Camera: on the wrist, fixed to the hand. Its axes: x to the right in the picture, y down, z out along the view.
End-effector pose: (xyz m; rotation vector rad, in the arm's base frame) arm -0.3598 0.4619 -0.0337 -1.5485 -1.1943 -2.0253
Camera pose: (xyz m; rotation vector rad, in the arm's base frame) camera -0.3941 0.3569 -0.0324 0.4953 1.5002 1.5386
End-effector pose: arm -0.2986 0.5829 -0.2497 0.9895 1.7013 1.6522
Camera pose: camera -0.3716 0.5144 -0.2031 -0.2812 1.3707 0.6581
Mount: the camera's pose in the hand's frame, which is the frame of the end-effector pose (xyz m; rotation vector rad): -0.0100 0.0397 -0.1026 -0.2358 -0.2021 -1.4679
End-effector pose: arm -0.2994 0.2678 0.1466 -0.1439 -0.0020 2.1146
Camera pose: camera -0.3174 0.2328 0.0434 -0.0312 -0.3648 0.6462
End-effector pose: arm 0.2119 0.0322 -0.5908 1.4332 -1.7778 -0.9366
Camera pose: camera 0.2799 0.0349 -0.5038 -2.4682 0.3885 1.9013
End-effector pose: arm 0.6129 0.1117 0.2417 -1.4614 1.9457 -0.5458
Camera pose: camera 0.5154 0.1282 0.2909 -2.8123 0.4826 -0.6899
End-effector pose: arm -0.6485 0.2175 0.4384 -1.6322 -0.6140 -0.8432
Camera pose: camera -0.6448 0.1092 0.4170 -1.2807 -2.0013 -1.8116
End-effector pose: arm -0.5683 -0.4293 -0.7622 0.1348 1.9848 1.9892
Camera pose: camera -0.5954 -0.5294 -0.7242 -0.8691 1.0229 1.0696
